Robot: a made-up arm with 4 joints.
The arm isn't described. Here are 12 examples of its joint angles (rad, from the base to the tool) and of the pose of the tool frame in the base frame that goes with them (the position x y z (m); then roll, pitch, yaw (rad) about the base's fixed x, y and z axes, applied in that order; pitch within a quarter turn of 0, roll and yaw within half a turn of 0).
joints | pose
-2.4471 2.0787 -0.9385 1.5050 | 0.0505 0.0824 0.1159 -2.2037 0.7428 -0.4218
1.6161 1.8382 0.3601 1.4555 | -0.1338 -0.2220 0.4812 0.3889 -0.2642 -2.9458
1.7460 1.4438 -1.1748 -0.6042 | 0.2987 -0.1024 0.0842 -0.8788 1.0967 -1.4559
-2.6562 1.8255 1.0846 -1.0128 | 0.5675 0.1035 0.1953 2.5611 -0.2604 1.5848
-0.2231 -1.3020 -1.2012 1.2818 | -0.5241 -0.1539 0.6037 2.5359 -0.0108 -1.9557
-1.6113 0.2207 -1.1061 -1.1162 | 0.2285 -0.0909 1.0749 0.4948 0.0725 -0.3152
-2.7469 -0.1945 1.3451 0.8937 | 0.2353 -0.1789 0.5953 0.0174 -0.2519 -3.0770
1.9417 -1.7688 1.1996 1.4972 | -0.3601 0.0872 -0.1363 -1.7637 -0.1555 1.2370
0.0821 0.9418 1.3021 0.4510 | 0.0975 -0.3405 0.4913 2.4843 -0.6461 0.9576
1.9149 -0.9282 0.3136 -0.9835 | -0.1584 -0.4504 -0.0870 -2.8237 -1.0040 -1.2088
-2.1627 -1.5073 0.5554 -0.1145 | 0.4691 -0.2698 0.6449 -0.4013 -0.1996 -2.3796
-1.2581 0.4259 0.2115 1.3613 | -0.2326 -0.2245 0.4963 -2.8491 1.1575 -0.2142
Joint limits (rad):
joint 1: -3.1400..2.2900
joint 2: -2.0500..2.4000
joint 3: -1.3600..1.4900
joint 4: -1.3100..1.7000
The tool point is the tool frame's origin. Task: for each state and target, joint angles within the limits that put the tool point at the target. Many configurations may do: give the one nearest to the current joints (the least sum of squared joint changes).
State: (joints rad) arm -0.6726 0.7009 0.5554 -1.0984
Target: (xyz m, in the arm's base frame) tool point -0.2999 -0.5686 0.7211
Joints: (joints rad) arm 0.1900 0.7234 0.7480 -1.1000
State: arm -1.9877 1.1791 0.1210 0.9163
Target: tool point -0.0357 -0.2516 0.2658
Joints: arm -2.6095 1.3969 -0.0313 1.0664
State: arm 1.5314 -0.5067 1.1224 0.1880
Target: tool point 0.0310 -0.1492 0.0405
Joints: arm 1.2666 -0.6149 1.4239 0.3735
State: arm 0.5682 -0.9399 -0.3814 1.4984
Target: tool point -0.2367 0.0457 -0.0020
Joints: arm 1.0901 -0.5440 -0.4200 1.2599
